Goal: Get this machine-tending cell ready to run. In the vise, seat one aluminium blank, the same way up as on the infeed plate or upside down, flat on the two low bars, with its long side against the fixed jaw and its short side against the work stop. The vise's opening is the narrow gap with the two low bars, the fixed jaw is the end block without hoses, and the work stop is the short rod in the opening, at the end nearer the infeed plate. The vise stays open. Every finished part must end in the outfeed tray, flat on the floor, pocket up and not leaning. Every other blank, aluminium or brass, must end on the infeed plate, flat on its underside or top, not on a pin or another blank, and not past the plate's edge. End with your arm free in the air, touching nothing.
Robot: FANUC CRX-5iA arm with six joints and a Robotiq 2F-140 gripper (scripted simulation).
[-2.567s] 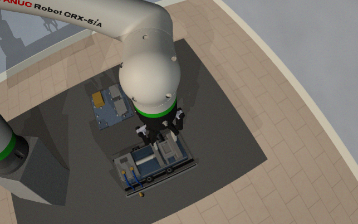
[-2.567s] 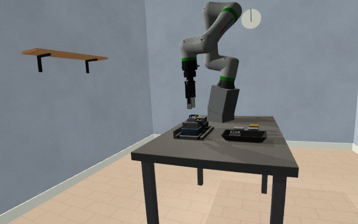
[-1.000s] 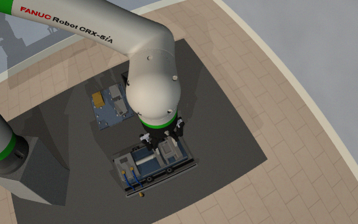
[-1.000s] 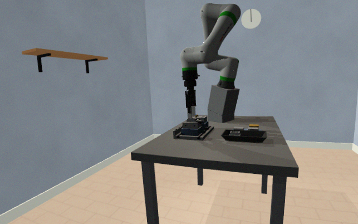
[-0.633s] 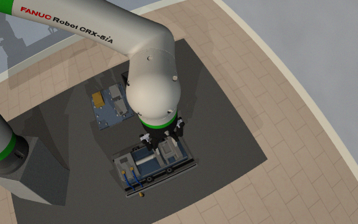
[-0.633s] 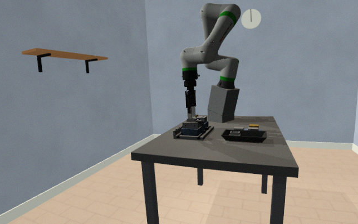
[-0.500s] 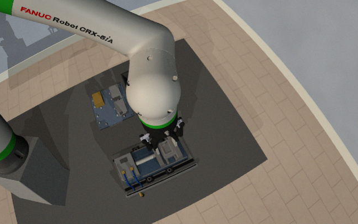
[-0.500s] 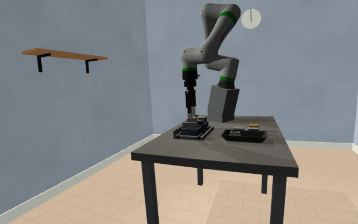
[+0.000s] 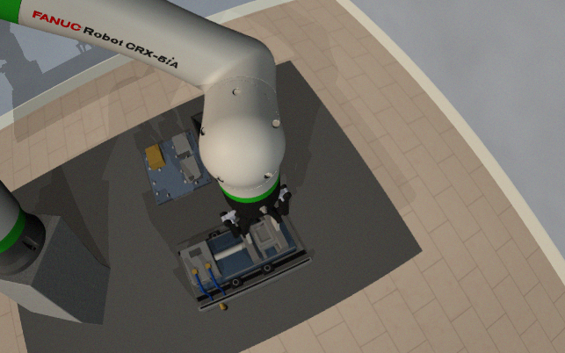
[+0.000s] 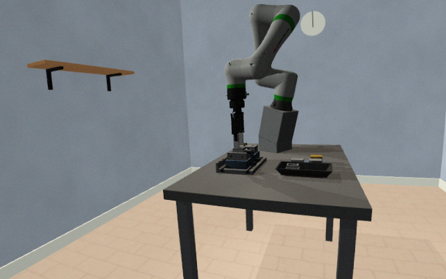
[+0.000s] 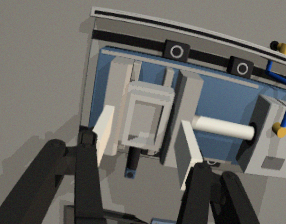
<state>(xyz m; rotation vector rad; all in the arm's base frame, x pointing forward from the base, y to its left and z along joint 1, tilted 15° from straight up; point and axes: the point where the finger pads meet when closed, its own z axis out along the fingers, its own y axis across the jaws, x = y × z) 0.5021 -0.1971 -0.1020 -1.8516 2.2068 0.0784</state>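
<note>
Right now my hand is 9 cm past the white rod, 7 cm above it and 2 cm to the right of it. Also, from my hand: brass blank (40 cm to the left, 13 cm below, 13 cm behind); then vise (11 cm below, 7 cm behind, 1 cm to the left).
</note>
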